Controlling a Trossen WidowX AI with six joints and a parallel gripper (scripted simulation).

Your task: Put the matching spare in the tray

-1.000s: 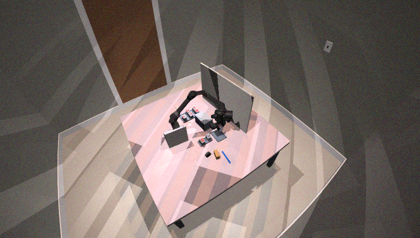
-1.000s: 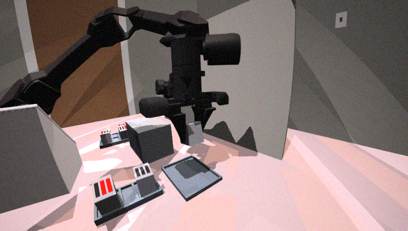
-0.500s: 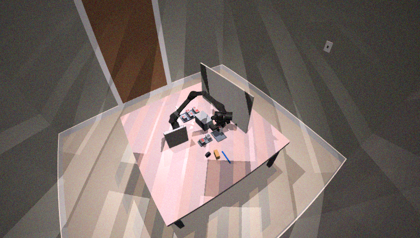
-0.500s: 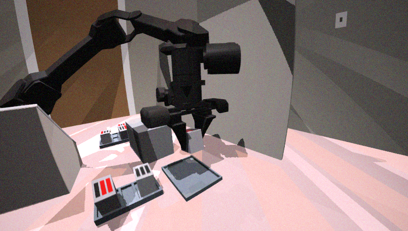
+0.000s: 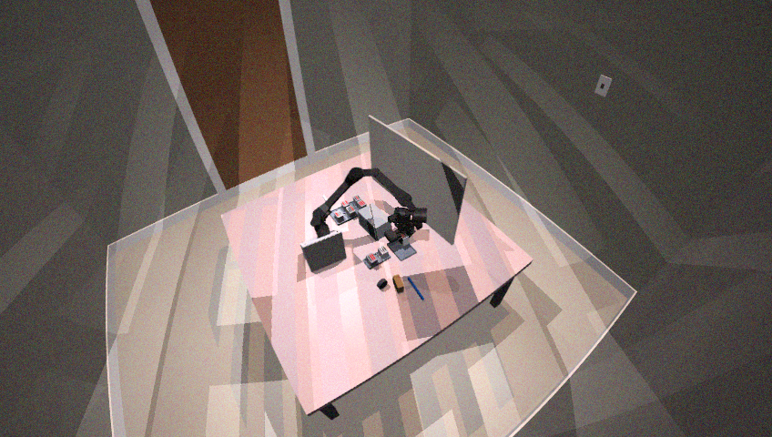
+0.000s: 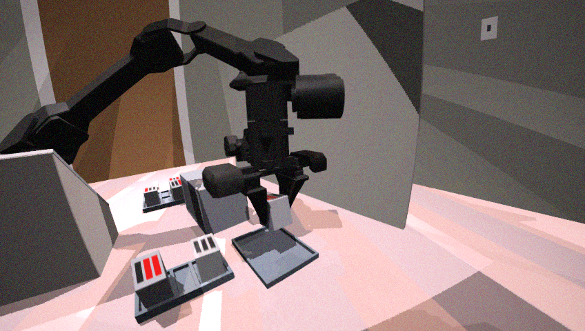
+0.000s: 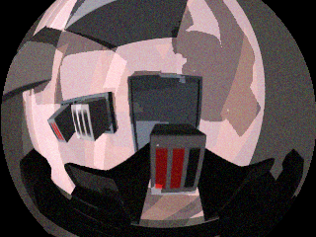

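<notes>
The flat grey tray lies 10 mm behind my gripper tip and 60 mm below it. Also, from my gripper tip: grey spare 30 mm above; mounted unit 80 mm behind, 200 mm to the left, 10 mm below; blue pen 50 mm behind, 240 mm to the right, 60 mm below.
</notes>
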